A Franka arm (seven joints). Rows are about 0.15 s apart.
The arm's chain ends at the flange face. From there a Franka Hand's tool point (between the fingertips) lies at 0.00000 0.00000 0.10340 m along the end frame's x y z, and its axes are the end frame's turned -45 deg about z.
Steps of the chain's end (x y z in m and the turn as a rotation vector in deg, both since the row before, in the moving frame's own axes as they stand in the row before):
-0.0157, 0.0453, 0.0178, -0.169, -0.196, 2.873
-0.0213, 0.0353, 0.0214, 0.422, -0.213, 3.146
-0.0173, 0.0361, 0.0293, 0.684, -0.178, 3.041
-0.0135, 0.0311, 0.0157, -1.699, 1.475, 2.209
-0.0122, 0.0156, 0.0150, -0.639, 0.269, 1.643
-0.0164, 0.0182, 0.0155, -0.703, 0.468, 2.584
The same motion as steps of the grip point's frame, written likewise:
-0.0436, 0.0209, 0.0178, 0.019, -0.258, 2.873
-0.0397, 0.0091, 0.0214, 0.449, 0.148, 3.146
-0.0371, 0.0122, 0.0293, 0.610, 0.358, 3.041
-0.0319, 0.0165, 0.0156, -2.244, -0.158, 2.209
-0.0201, 0.0036, 0.0150, -0.642, -0.262, 1.643
-0.0248, 0.0028, 0.0155, -0.828, -0.166, 2.584

